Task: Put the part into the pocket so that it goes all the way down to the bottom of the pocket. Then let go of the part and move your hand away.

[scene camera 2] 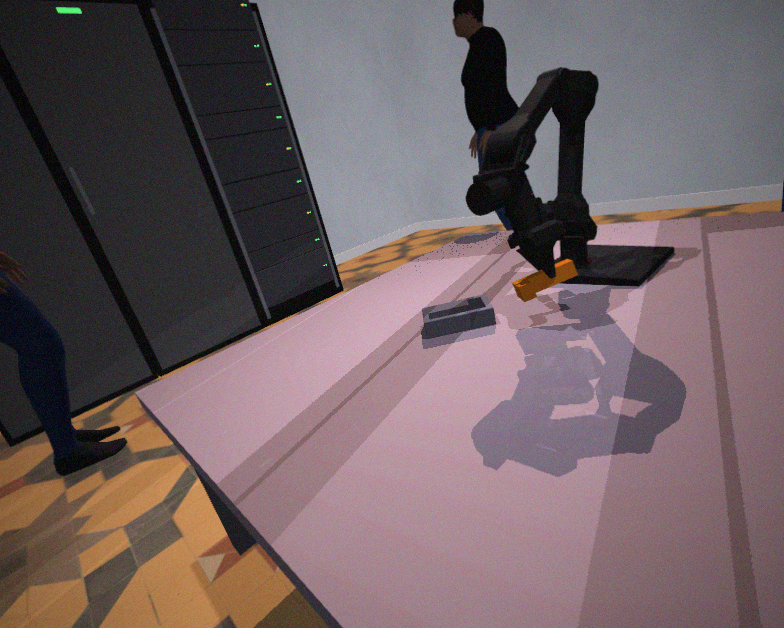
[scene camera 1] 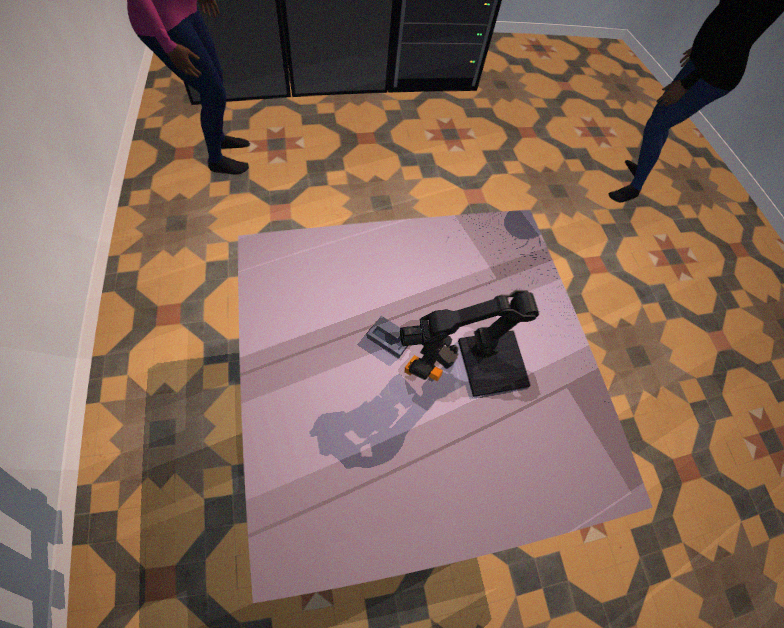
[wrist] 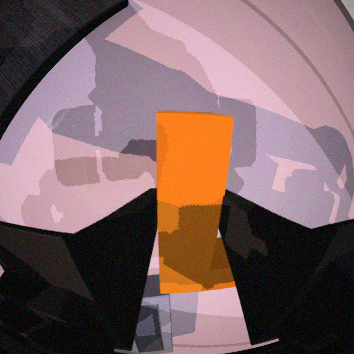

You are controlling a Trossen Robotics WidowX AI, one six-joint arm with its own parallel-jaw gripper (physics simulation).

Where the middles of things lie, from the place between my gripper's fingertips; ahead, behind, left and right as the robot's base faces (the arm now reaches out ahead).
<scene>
My gripper is now 60 mm short of the grey pocket block (scene camera 1: 384, 333), 180 mm to the left of it and 50 mm above it. The rest, counted from my hand: orange L-shaped part (scene camera 2: 526, 288) (20 mm ahead, 10 mm to the right).
</scene>
